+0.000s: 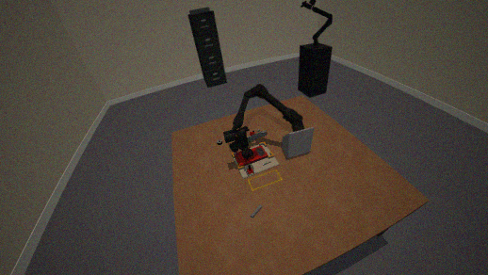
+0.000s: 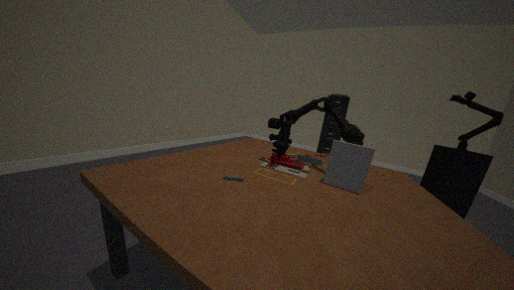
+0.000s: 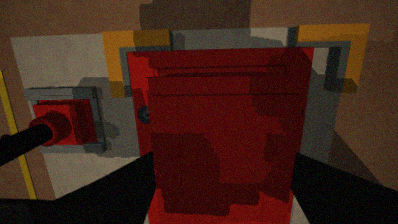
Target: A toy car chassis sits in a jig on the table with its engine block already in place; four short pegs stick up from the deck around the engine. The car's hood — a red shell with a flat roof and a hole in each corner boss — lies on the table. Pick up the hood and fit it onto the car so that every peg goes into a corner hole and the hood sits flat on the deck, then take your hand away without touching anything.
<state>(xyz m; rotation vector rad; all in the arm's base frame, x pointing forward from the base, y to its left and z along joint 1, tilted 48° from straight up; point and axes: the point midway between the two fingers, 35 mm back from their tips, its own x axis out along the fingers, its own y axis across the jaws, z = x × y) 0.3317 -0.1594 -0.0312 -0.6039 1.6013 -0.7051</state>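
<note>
Now: gripper tip 10 mm below the red hood. Round my gripper tip: jig (40 mm behind, 10 mm to the left, 30 mm below).
</note>
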